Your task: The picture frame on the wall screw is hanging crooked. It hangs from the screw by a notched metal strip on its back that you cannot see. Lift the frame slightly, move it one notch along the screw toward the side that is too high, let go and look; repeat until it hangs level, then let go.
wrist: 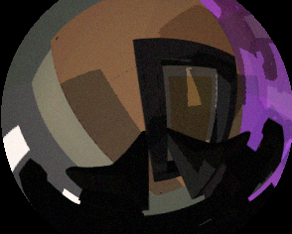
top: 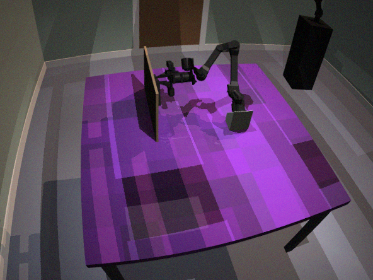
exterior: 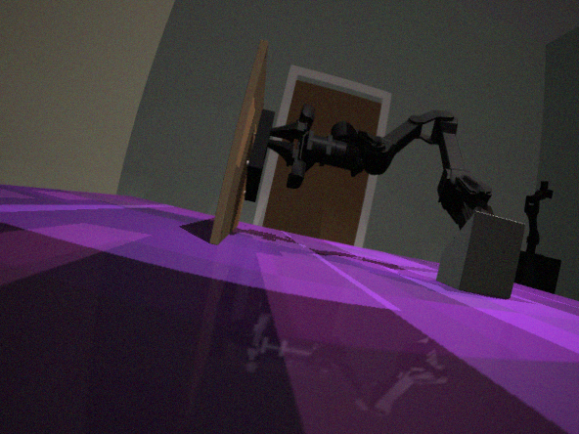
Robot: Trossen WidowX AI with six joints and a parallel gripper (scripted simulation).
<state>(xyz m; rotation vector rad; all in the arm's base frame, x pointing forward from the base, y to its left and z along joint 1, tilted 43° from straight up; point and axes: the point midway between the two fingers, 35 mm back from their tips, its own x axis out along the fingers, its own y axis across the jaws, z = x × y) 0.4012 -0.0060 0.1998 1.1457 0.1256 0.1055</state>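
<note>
Right now my gripper tip is 10 mm to the right of the dark picture frame and 50 mm above it. Round my gripper tip: wooden wall panel: 20 mm ahead, 10 mm to the left, 60 mm below.
</note>
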